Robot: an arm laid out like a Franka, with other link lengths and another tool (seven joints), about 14 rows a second.
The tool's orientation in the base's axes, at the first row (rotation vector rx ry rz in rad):
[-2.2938, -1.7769, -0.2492]
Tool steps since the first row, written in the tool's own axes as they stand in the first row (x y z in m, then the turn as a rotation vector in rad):
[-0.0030, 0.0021, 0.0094, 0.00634, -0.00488, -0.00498]
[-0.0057, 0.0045, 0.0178, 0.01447, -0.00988, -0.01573]
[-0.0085, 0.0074, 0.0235, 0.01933, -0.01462, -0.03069]
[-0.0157, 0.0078, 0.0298, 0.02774, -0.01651, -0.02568]
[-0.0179, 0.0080, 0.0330, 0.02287, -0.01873, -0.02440]
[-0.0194, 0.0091, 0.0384, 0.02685, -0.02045, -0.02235]
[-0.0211, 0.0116, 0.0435, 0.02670, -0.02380, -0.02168]
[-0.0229, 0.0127, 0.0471, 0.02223, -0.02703, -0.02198]
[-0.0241, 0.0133, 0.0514, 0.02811, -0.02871, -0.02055]
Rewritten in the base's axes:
[0.0012, -0.0006, -0.0100, -0.00311, 0.00565, 0.00687]
[0.0028, -0.0013, -0.0190, -0.00585, 0.01137, 0.01977]
[0.0049, -0.0030, -0.0254, -0.00913, 0.01279, 0.03581]
[0.0034, -0.0080, -0.0334, -0.00888, 0.02247, 0.03343]
[0.0031, -0.0092, -0.0371, -0.01226, 0.01884, 0.03105]
[0.0037, -0.0094, -0.0428, -0.01294, 0.02353, 0.03029]
[0.0057, -0.0101, -0.0483, -0.01622, 0.02438, 0.02986]
[0.0063, -0.0110, -0.0524, -0.02047, 0.02091, 0.02918]
[0.0065, -0.0111, -0.0569, -0.02063, 0.02718, 0.02954]

